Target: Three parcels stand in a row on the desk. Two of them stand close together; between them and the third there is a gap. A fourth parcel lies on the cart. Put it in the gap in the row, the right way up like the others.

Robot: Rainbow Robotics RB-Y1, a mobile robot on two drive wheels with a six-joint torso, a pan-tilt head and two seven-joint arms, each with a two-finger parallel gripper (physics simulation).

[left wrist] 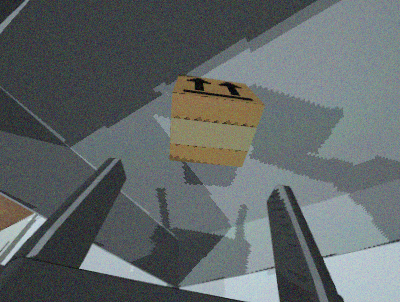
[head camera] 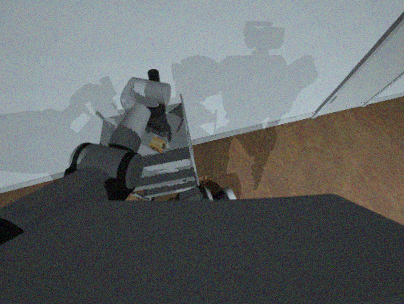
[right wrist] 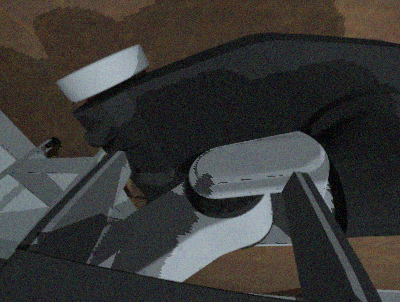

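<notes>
The fourth parcel [head camera: 158, 144] [left wrist: 215, 125], an orange-brown box with a pale tape band, lies on the grey cart [head camera: 191, 159]. In the left wrist view one face shows two black arrows above a black line, and the band face is turned to the camera. My left gripper [left wrist: 196, 180] is open and empty; its fingers stand wide apart, below the parcel in the picture, with the parcel beyond the fingertips. In the head camera view the left hand hangs over the cart and partly hides the parcel. My right gripper [right wrist: 204, 171] is open and empty. The desk and the row of three parcels do not show.
The cart's raised side rail [head camera: 186, 125] stands beside the left hand. A brown floor [head camera: 320, 155] and a pale wall [head camera: 200, 30] lie beyond. In the right wrist view, the robot's dark base [right wrist: 240, 100] and a white wheel-like part [right wrist: 105, 74] are close to the right fingers.
</notes>
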